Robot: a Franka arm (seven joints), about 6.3 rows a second.
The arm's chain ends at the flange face. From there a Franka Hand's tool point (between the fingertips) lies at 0.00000 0.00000 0.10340 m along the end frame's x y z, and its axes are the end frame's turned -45 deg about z.
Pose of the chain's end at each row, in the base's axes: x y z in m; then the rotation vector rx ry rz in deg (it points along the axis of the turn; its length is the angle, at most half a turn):
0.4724 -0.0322 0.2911 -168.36 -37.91 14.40
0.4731 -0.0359 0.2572 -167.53 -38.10 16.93
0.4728 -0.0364 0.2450 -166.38 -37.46 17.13
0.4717 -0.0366 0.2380 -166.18 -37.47 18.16
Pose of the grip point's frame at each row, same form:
0.4531 -0.0240 0.1899 -138.77 -97.85 9.20
0.4506 -0.0275 0.1566 -137.52 -97.41 11.17
0.4495 -0.0259 0.1448 -136.75 -96.43 10.69
0.4471 -0.0262 0.1381 -136.39 -96.24 11.56

